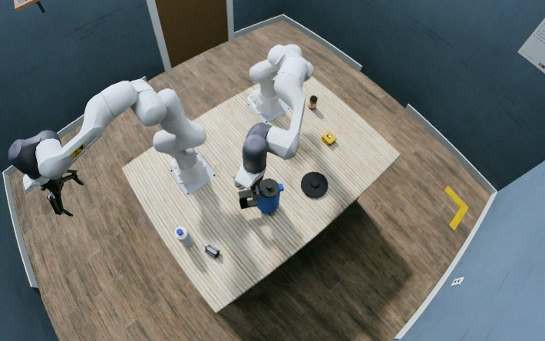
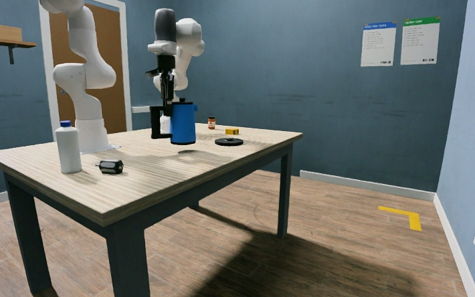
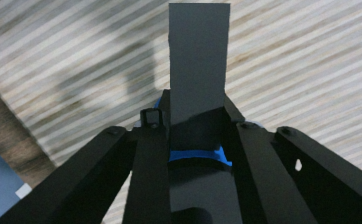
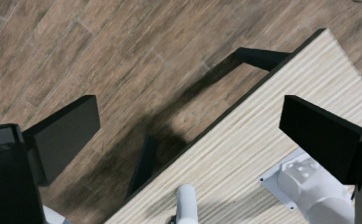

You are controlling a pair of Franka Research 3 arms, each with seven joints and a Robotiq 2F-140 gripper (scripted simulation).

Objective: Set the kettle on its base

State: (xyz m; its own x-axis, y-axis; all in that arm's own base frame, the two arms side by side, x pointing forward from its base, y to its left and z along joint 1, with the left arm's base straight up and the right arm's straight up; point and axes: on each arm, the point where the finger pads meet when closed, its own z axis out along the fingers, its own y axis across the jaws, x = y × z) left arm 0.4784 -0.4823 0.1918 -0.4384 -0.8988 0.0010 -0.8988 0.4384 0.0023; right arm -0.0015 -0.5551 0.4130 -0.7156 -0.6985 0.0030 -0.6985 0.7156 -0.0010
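The blue kettle lies 2 cm ahead of my left hand, 3 cm to the left of it and 6 cm below it. Also, from my left hand: small dark object: 1 cm behind, 32 cm to the right, 17 cm below; white bottle: 13 cm behind, 36 cm to the right, 11 cm below; round black base: 15 cm ahead, 31 cm to the left, 18 cm below.
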